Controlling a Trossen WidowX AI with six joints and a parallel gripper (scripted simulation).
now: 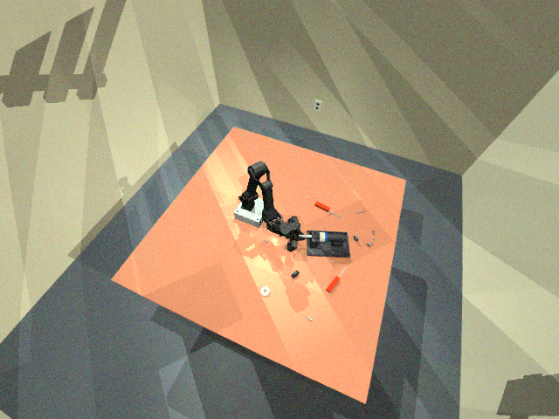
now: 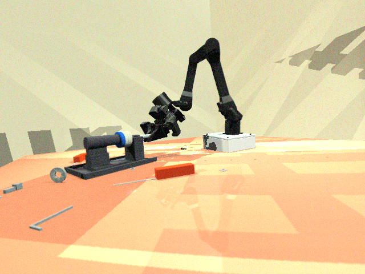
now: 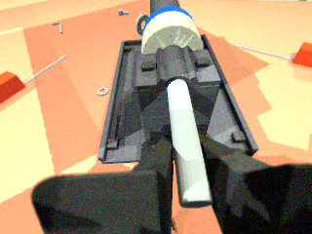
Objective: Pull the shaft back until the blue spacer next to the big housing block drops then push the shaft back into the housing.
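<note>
The pale grey shaft lies 3 cm ahead of my gripper tip, 2 cm above it and 1 cm to the left of it. The rest, counted from my gripper tip: allen key (33 cm to the left, 28 cm ahead, 6 cm below); black cylinder (20 cm to the right, 4 cm below, 1 cm ahead); blue spacer (10 cm ahead, 3 cm to the left, 2 cm above).
</note>
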